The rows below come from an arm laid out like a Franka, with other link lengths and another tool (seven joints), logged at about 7 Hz.
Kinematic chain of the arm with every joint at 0, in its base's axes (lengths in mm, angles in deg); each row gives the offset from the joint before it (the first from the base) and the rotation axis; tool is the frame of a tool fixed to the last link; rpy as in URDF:
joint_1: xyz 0 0 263.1 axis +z
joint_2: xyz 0 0 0 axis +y
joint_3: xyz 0 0 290.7 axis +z
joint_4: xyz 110.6 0 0 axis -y
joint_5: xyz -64.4 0 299.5 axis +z
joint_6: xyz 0 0 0 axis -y
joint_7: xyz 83.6 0 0 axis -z
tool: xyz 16 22 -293.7 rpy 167.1 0 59.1
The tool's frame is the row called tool.
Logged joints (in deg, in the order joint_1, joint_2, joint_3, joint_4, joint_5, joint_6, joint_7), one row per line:
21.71, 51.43, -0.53, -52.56, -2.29, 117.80, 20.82
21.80, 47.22, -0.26, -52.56, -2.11, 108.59, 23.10
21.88, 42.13, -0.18, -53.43, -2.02, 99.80, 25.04
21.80, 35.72, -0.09, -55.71, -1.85, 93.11, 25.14
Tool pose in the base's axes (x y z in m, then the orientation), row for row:
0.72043, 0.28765, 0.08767, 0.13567, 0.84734, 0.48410, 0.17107
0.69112, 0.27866, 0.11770, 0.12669, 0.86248, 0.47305, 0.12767
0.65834, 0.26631, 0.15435, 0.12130, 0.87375, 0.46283, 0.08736
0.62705, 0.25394, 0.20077, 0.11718, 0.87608, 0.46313, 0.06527
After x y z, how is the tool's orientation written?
As a quaternion, w x y z.
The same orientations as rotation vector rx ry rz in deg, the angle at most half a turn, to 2 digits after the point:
140.61, 80.33, 28.39
143.85, 78.90, 21.29
146.18, 77.43, 14.62
146.92, 77.67, 10.95

